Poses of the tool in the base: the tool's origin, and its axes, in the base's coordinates. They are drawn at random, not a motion.
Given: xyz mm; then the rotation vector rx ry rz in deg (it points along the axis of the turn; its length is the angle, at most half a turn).
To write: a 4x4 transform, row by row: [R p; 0 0 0 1], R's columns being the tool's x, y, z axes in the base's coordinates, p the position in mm. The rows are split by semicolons. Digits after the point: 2 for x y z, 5 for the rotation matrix.
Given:
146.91 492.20 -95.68 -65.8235 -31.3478 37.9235
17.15 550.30 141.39 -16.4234 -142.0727 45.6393
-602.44 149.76 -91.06 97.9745 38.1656 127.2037
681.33 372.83 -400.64 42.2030 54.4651 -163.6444
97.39 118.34 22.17 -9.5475 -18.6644 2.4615
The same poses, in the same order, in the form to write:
0.69031 -0.19322 -0.69723 146.91; 0.72114 0.26176 0.64144 492.20; 0.05857 -0.94559 0.32003 -95.68; 0 0 0 1
-0.84476 0.04187 -0.53350 17.15; 0.34474 0.80509 -0.48268 550.30; 0.40931 -0.59167 -0.69455 141.39; 0 0 0 1
-0.27317 0.07088 0.95935 -602.44; 0.46896 -0.86093 0.19714 149.76; 0.83991 0.50375 0.20194 -91.06; 0 0 0 1
-0.88616 0.18501 -0.42485 681.33; 0.10649 -0.81099 -0.57528 372.83; -0.45099 -0.55503 0.69896 -400.64; 0 0 0 1
0.94663 -0.01516 -0.32198 97.39; 0.06883 0.98536 0.15597 118.34; 0.31490 -0.16981 0.93381 22.17; 0 0 0 1

